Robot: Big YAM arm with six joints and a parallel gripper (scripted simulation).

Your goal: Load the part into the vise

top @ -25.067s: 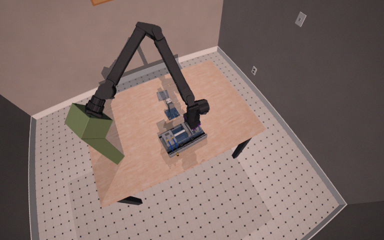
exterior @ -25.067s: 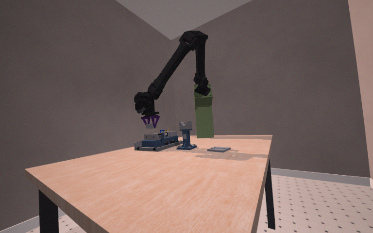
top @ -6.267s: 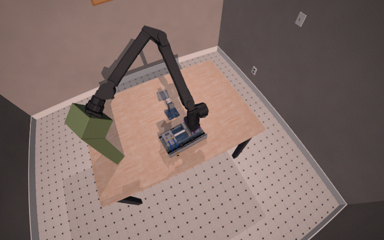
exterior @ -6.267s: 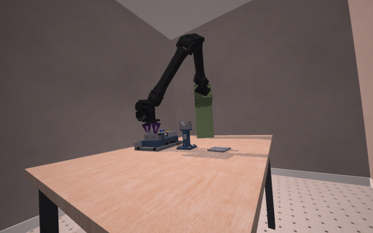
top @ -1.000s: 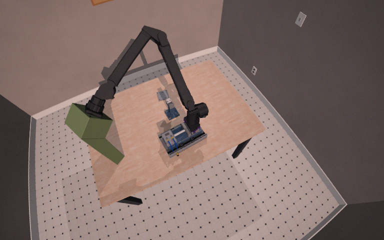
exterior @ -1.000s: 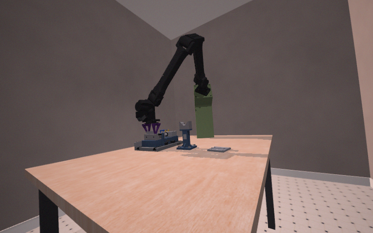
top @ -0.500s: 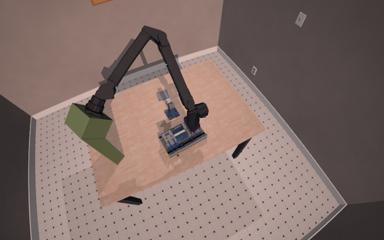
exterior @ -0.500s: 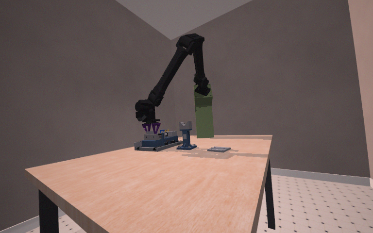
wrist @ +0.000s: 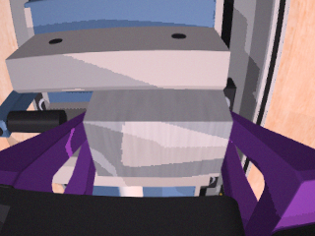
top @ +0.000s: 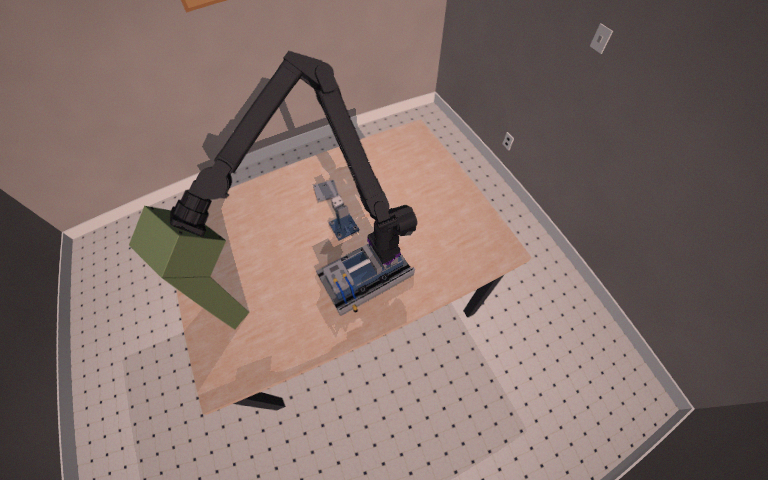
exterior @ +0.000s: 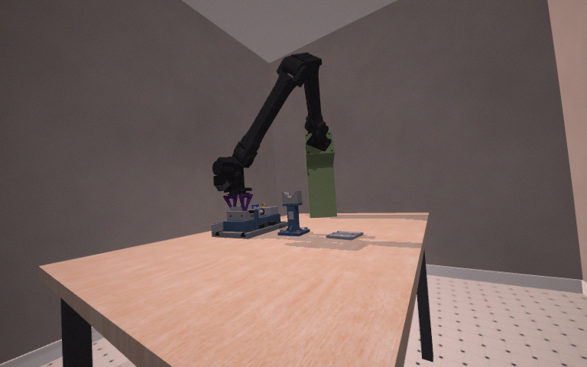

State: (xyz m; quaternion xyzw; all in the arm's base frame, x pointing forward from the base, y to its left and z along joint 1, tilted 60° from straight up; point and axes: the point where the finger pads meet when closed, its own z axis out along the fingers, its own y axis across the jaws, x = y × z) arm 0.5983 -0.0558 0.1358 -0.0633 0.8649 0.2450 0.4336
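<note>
Right now the part is 1 cm below my hand. The rest, counted from my hand: fixed jaw 3 cm to the left, 2 cm below, 2 cm ahead; then work stop rod 6 cm to the left, 3 cm behind, 1 cm below; then moving jaw 4 cm behind, 2 cm below.
</note>
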